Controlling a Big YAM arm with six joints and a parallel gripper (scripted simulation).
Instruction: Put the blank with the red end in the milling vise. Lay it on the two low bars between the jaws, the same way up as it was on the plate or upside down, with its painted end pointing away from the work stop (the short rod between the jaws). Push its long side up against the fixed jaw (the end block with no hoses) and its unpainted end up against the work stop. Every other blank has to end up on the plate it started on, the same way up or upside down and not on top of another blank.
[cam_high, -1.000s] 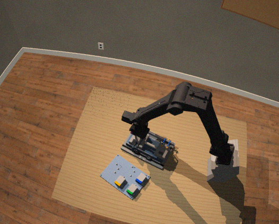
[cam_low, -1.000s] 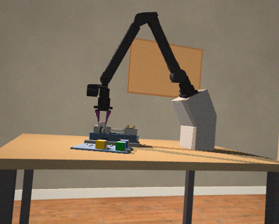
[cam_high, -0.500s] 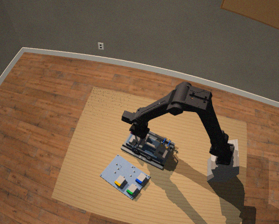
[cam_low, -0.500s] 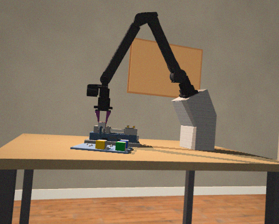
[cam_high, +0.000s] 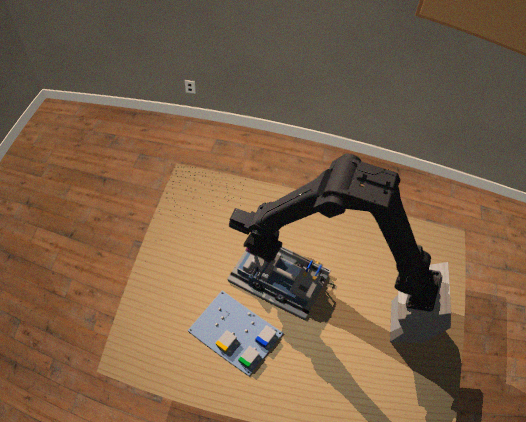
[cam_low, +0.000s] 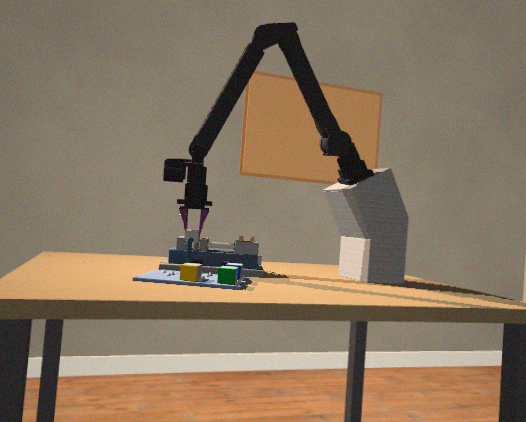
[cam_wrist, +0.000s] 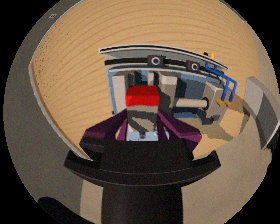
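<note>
Right now the red-ended blank is 20 mm below my hand. Also, from my hand: blue-ended blank 220 mm to the left, 120 mm behind, 90 mm below; then milling vise 80 mm below, 70 mm behind; then grey block with hoses 170 mm behind, 40 mm below, 10 mm to the left.
</note>
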